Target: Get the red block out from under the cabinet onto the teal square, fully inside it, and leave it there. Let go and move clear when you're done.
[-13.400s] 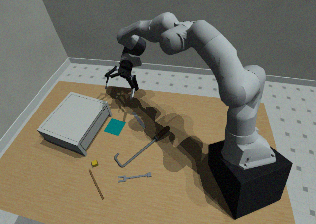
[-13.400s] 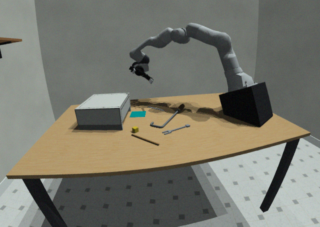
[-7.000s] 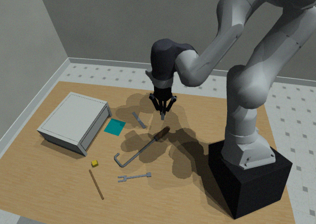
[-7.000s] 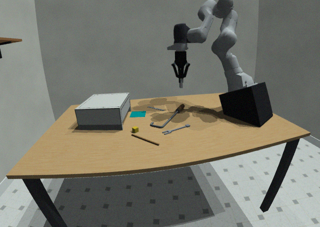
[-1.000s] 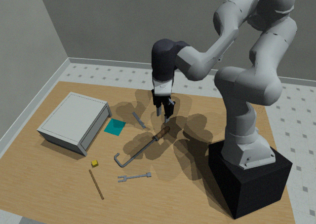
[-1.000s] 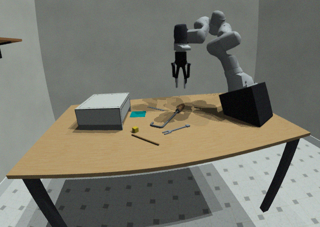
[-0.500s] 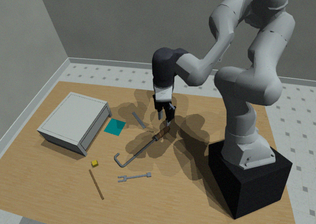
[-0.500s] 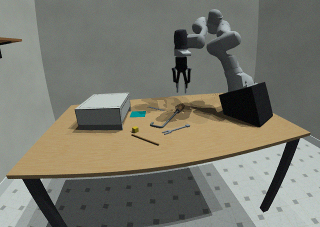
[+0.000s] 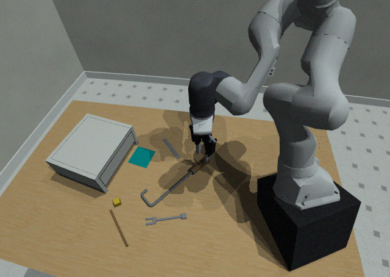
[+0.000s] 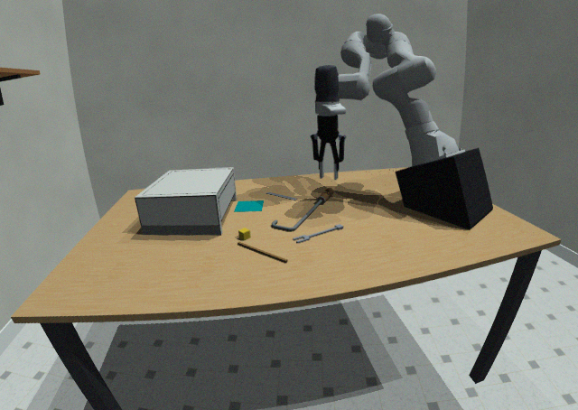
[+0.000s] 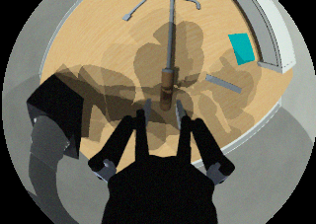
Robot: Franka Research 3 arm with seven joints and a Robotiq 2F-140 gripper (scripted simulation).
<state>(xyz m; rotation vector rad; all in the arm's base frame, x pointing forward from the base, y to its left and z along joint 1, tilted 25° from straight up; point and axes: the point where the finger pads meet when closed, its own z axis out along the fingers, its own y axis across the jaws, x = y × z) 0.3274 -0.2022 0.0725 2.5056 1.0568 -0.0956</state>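
Now: hand 13 cm short of the grey hook tool, 6 cm to the right of it and 10 cm above it. The rest, counted from my hand: grey forked tool 16 cm ahead, 26 cm to the left, 11 cm below; then teal square 31 cm ahead, 5 cm to the right, 12 cm below; then flat grey bar 16 cm ahead, 11 cm to the right, 12 cm below.
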